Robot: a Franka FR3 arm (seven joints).
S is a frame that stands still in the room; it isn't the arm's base.
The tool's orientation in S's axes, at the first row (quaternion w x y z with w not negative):
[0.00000, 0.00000, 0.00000, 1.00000]
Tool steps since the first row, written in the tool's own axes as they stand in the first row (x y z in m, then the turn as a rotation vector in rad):
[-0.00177, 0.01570, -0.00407, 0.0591, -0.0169, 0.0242]
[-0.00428, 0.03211, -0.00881, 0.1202, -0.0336, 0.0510]
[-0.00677, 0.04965, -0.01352, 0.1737, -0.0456, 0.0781]
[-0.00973, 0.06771, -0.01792, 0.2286, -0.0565, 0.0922]
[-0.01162, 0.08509, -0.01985, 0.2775, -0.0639, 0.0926]
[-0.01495, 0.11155, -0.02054, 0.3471, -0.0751, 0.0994]
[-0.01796, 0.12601, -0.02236, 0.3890, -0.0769, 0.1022]
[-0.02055, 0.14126, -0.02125, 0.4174, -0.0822, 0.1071]
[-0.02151, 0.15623, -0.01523, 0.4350, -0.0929, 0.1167]
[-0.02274, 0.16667, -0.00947, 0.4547, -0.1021, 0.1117]
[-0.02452, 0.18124, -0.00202, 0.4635, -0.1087, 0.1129]
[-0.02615, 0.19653, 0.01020, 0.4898, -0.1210, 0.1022]
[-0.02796, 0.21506, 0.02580, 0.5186, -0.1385, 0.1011]
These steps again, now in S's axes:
[0.00177, -0.01570, -0.00407, -0.0591, 0.0169, 0.0242]
[0.00428, -0.03211, -0.00881, -0.1202, 0.0336, 0.0510]
[0.00677, -0.04965, -0.01352, -0.1737, 0.0456, 0.0781]
[0.00973, -0.06771, -0.01792, -0.2286, 0.0565, 0.0922]
[0.01162, -0.08509, -0.01985, -0.2775, 0.0639, 0.0926]
[0.01495, -0.11155, -0.02054, -0.3471, 0.0751, 0.0994]
[0.01796, -0.12601, -0.02236, -0.3890, 0.0769, 0.1022]
[0.02055, -0.14126, -0.02125, -0.4174, 0.0822, 0.1071]
[0.02151, -0.15623, -0.01523, -0.4350, 0.0929, 0.1167]
[0.02274, -0.16667, -0.00947, -0.4547, 0.1021, 0.1117]
[0.02452, -0.18124, -0.00202, -0.4635, 0.1087, 0.1129]
[0.02615, -0.19653, 0.01020, -0.4898, 0.1210, 0.1022]
[0.02796, -0.21506, 0.02580, -0.5186, 0.1385, 0.1011]

